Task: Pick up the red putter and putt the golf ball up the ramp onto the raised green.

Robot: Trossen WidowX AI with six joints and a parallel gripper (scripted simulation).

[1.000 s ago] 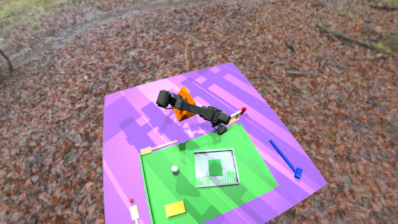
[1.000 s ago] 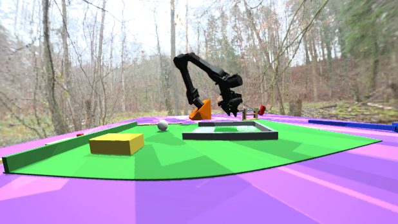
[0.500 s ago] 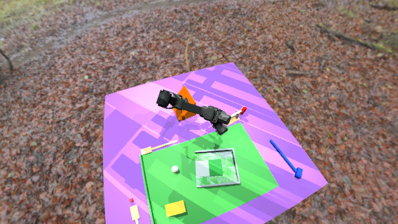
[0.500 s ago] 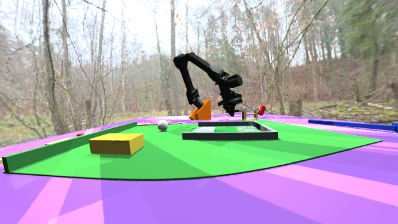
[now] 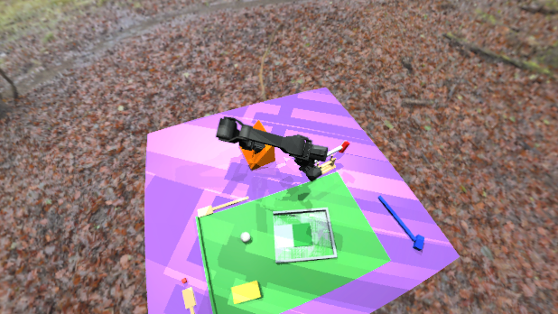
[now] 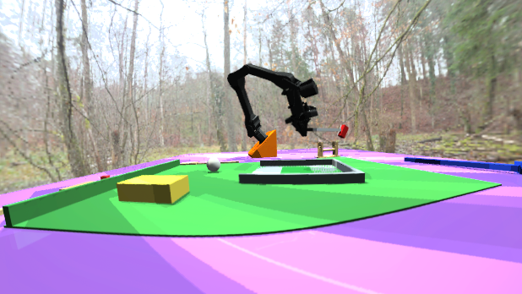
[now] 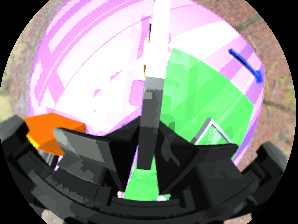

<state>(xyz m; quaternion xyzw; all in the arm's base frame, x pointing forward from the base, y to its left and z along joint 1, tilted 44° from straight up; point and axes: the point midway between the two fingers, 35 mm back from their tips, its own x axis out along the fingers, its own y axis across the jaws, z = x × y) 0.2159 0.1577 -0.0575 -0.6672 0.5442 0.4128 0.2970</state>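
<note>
Now: gripper tip 110 mm to the right of the red putter, 30 mm below it and 30 mm past it. From my gripper tip the other things lie so: white golf ball (350 mm to the right, 190 mm ahead, 80 mm below); then blue putter (370 mm ahead, 330 mm to the left, 90 mm below); then wooden stand (130 mm to the left, 70 mm below, 30 mm behind).
</note>
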